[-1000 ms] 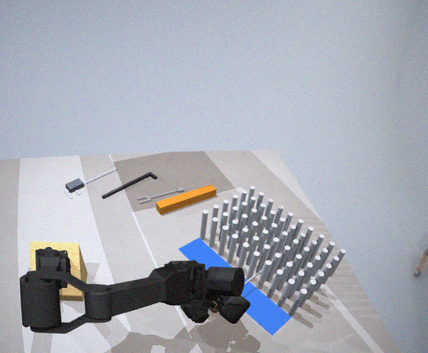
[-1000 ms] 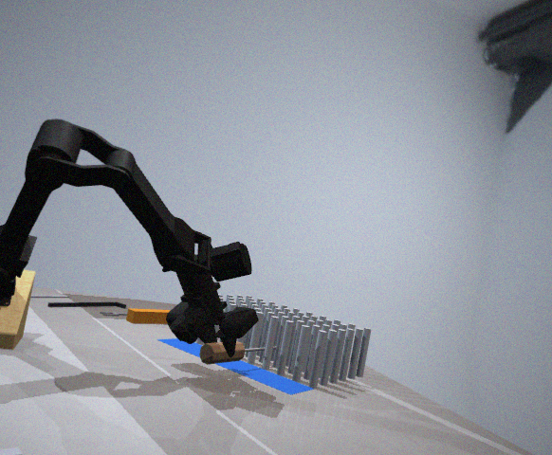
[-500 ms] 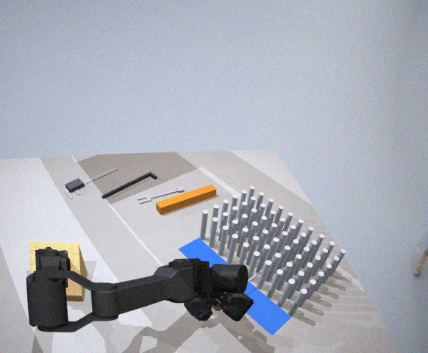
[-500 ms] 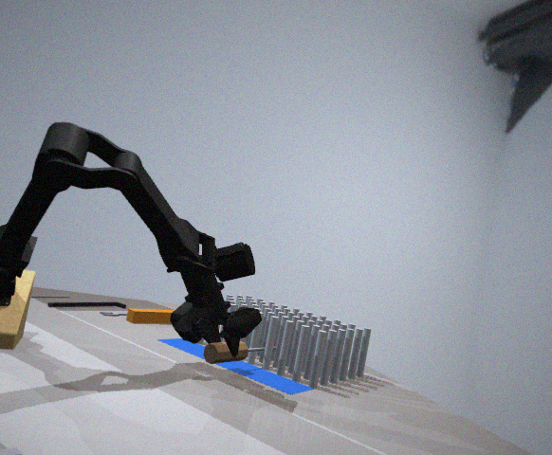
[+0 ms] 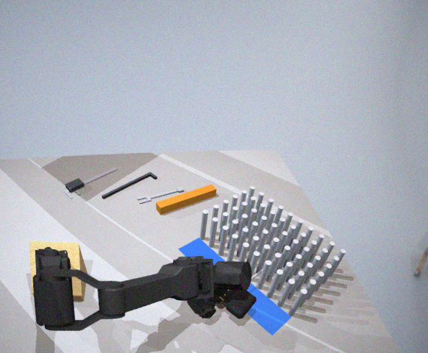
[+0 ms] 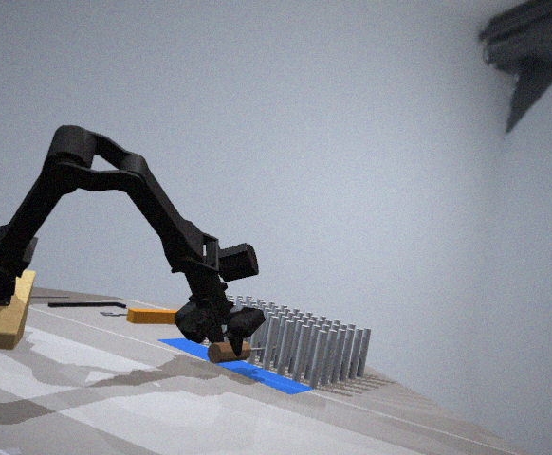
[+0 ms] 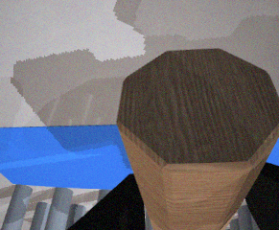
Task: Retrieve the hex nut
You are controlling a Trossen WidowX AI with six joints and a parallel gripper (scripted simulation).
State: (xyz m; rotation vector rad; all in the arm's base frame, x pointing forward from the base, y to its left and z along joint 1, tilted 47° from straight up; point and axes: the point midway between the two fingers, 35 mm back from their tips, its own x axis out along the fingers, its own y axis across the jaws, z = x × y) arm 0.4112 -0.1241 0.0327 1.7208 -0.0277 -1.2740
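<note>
Now: gripper tip 20 mm short of the blue taped strip, 60 mm to the right of it and 30 mm above it. From my gripper tip the other things lie so: wooden-handled tool 90 mm ahead, 50 mm to the left; then orange bar 40 mm behind, 410 mm to the left, 20 mm below; then fork tool 120 mm behind, 460 mm to the left, 30 mm below.
</note>
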